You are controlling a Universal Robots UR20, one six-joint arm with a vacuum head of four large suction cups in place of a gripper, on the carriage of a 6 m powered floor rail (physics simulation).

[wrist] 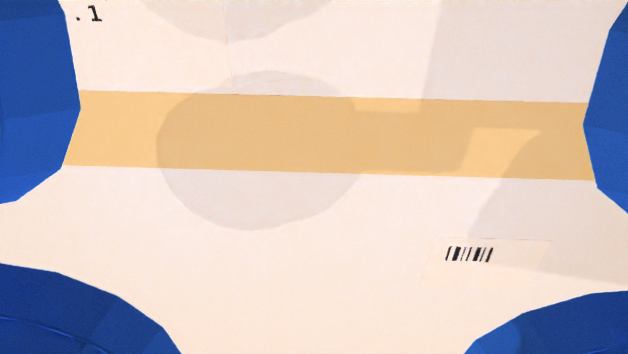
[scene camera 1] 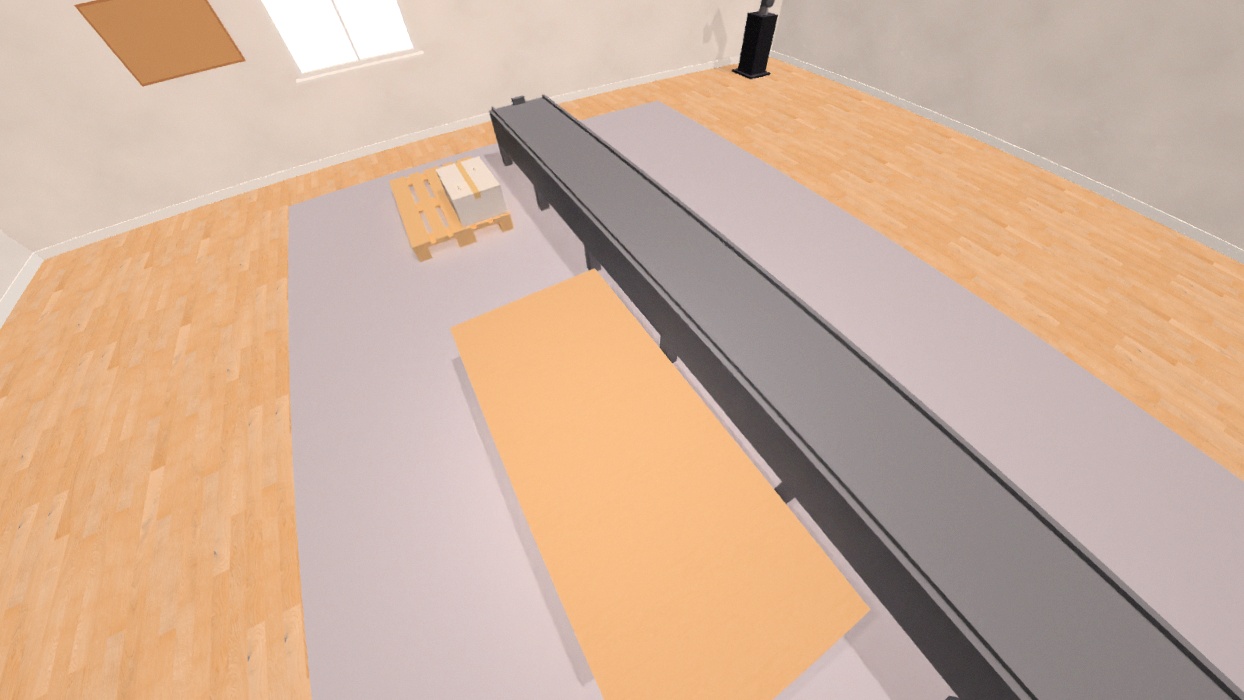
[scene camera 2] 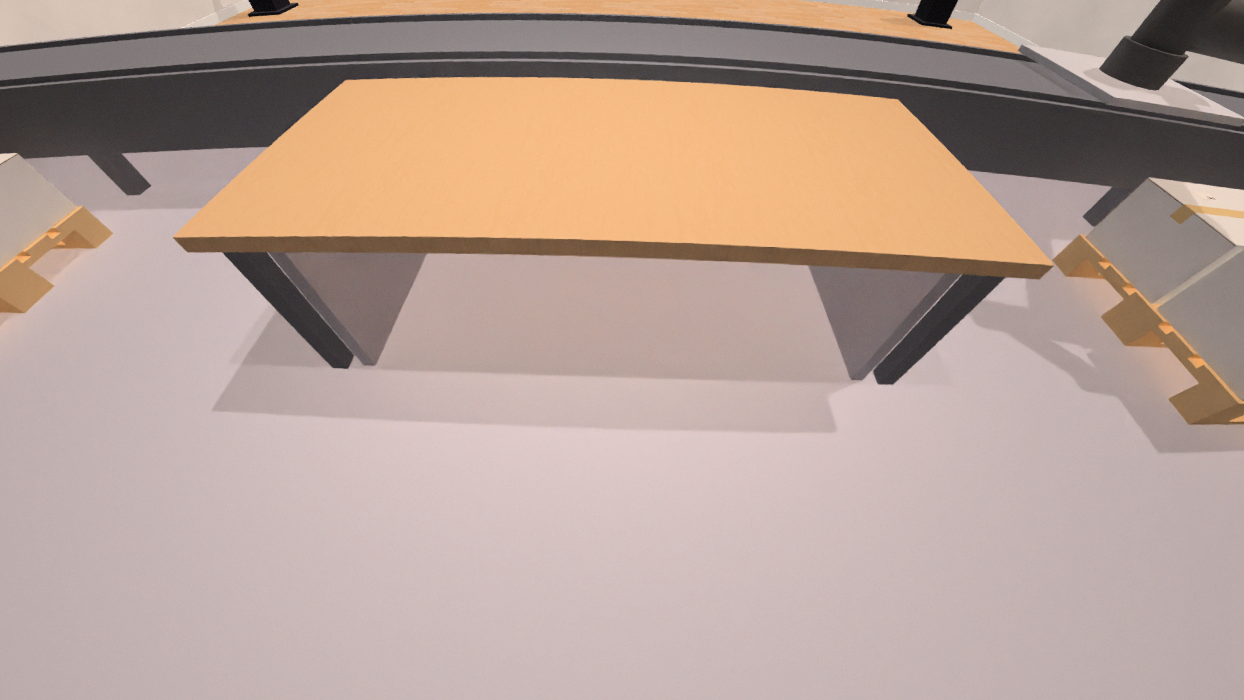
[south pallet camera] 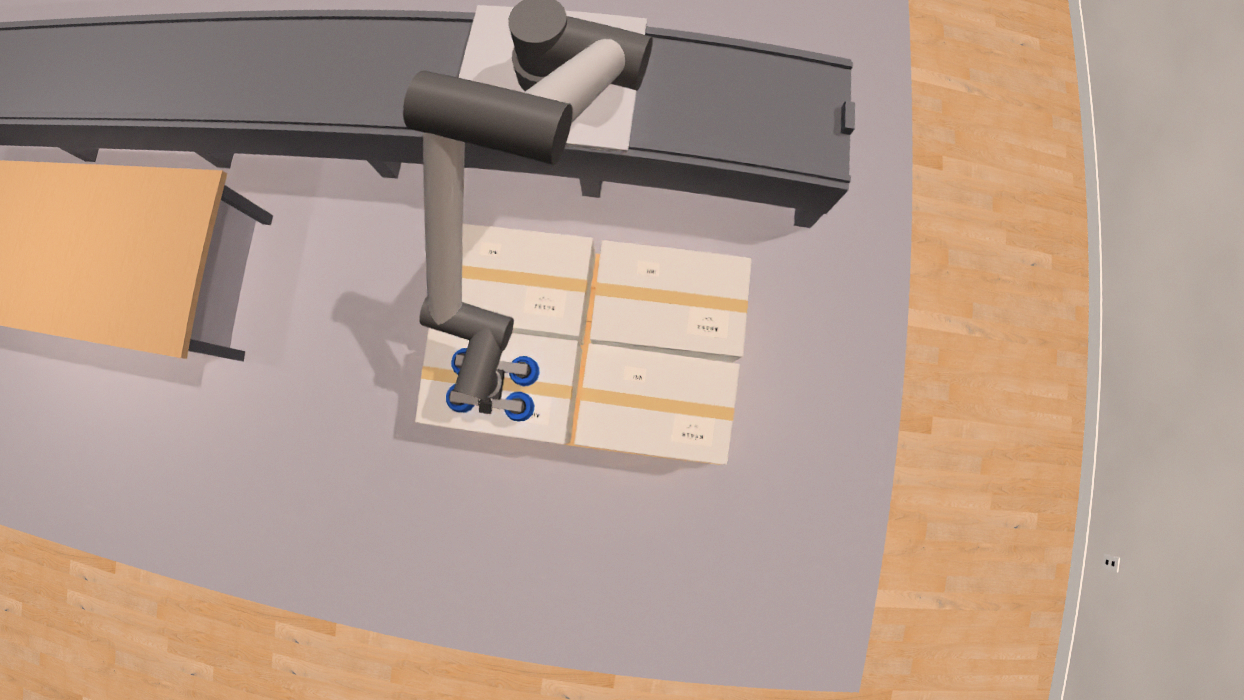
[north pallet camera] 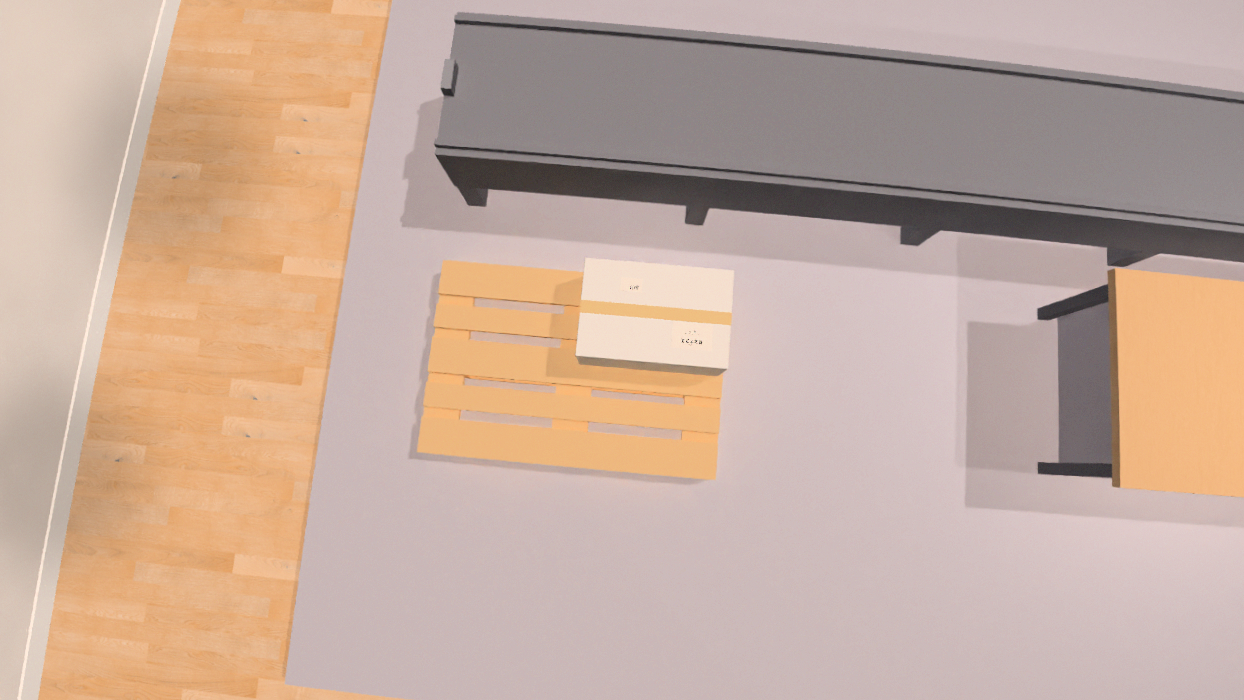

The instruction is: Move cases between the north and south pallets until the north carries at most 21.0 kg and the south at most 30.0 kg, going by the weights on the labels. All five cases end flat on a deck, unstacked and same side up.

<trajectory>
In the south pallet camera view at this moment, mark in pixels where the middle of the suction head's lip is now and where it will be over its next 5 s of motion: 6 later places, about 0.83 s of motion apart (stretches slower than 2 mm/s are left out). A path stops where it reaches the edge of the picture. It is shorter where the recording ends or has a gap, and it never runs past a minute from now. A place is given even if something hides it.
The suction head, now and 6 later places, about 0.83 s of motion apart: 492,384; 497,386; 497,386; 479,381; 477,378; 467,376; 379,362
</trajectory>
